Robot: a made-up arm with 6 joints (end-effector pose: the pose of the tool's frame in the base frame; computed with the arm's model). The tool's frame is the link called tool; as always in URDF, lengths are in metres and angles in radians.
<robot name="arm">
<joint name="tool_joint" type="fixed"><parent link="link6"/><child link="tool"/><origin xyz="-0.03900 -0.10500 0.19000"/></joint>
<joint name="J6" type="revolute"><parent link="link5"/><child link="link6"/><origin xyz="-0.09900 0.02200 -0.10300"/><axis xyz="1 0 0"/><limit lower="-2.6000" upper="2.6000" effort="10" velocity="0.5"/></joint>
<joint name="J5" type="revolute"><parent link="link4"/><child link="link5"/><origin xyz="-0.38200 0.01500 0.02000"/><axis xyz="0 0 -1"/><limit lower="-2.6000" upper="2.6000" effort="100" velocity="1.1"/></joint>
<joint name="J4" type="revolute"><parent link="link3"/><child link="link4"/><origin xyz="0.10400 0.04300 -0.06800"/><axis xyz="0 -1 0"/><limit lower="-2.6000" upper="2.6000" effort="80" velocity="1.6"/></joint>
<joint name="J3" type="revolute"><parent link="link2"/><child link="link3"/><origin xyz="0.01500 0.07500 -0.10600"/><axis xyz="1 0 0"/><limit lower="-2.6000" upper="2.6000" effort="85" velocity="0.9"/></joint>
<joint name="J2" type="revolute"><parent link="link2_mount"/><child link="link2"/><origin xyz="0.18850 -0.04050 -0.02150"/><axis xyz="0 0 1"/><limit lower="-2.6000" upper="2.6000" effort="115" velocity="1.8"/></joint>
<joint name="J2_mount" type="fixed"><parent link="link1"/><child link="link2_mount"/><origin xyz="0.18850 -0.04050 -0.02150"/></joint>
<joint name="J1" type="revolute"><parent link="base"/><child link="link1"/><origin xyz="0.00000 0.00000 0.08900"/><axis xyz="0 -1 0"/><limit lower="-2.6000" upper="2.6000" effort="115" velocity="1.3"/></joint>
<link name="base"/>
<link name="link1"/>
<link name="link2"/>
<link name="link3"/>
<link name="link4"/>
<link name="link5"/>
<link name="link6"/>
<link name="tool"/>
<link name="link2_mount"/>
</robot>
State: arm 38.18 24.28 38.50 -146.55 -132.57 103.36
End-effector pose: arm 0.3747 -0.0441 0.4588 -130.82 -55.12 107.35
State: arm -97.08 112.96 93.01 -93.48 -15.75 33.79
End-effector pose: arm -0.3857 0.1930 -0.4712 -8.66 -53.26 -44.93
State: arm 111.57 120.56 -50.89 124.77 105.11 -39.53
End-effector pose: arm 0.3465 0.1244 0.6351 -61.84 -18.95 146.49
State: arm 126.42 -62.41 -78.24 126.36 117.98 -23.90
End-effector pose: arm 0.1955 -0.3866 0.5068 167.16 49.12 -130.02
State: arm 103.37 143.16 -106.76 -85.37 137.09 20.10
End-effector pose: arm 0.4531 -0.2334 0.2772 -160.30 35.33 -112.81
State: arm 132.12 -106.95 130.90 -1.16 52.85 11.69
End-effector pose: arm -0.2655 0.3416 0.5212 -85.94 -40.16 -73.41
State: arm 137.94 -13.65 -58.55 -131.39 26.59 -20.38
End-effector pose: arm -0.6541 0.1056 0.8470 18.70 32.41 -49.67
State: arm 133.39 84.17 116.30 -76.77 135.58 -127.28
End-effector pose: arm -0.0902 -0.0939 0.4334 176.95 -58.98 -22.17
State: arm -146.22 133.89 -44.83 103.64 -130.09 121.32
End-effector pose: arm -0.2833 0.2878 0.2773 -17.69 -66.40 174.38
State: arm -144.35 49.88 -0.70 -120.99 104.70 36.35
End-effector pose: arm -0.1879 0.4217 -0.3150 119.15 41.71 -135.68
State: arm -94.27 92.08 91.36 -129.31 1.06 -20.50
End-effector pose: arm -0.1437 0.4755 -0.4358 -27.80 -48.44 -85.18
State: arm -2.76 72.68 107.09 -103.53 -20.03 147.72
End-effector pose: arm 0.7398 -0.2530 -0.2251 -127.10 -39.33 178.51
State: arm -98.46 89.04 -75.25 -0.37 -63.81 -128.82
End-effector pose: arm -0.2982 -0.6188 -0.3330 -116.89 -20.10 151.71
